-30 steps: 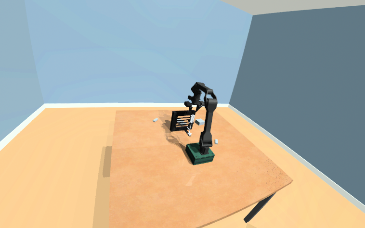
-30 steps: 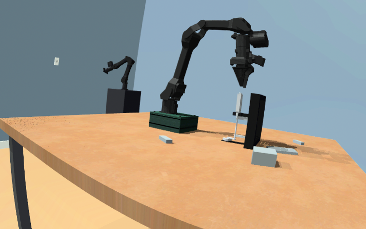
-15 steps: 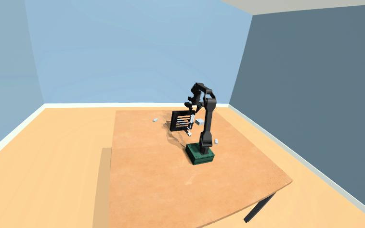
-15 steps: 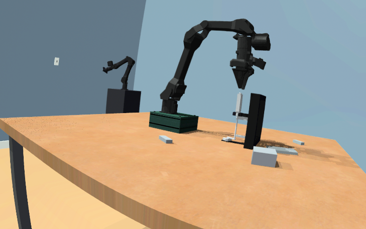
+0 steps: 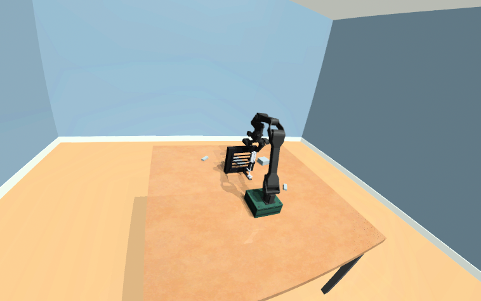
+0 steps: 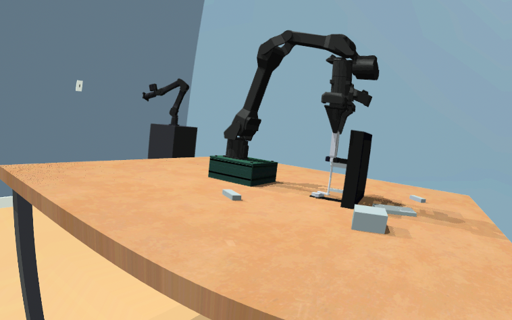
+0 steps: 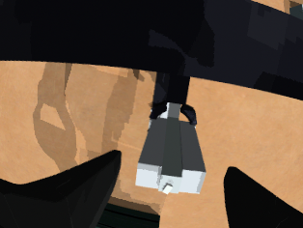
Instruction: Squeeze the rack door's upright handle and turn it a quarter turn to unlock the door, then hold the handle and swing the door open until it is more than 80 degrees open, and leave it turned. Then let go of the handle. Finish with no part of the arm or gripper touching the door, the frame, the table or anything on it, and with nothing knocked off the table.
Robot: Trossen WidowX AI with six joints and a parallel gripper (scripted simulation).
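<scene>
The grey upright handle lies 10 mm behind my gripper tip and 70 mm below it. Round my gripper tip: flat grey plate: 190 mm ahead, 10 mm to the left, 180 mm below.
</scene>
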